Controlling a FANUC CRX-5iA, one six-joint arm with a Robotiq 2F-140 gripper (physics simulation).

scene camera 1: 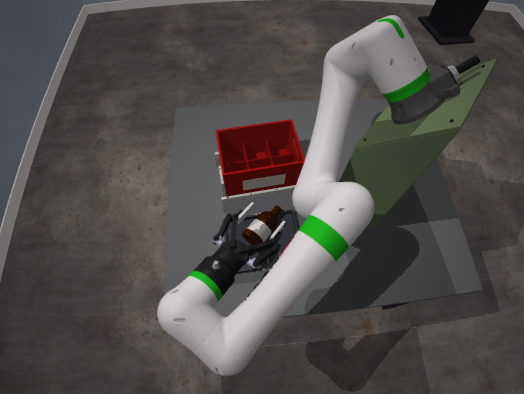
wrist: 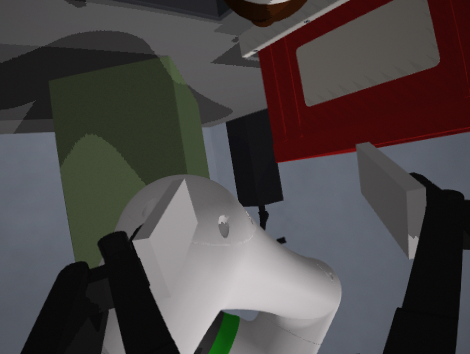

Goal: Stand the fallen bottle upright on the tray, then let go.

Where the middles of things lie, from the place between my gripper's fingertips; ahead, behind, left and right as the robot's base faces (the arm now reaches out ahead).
Now: hand 10 mm short of the brown bottle (scene camera 1: pixel 259 230), 20 mm to the left of it and 150 mm above it.
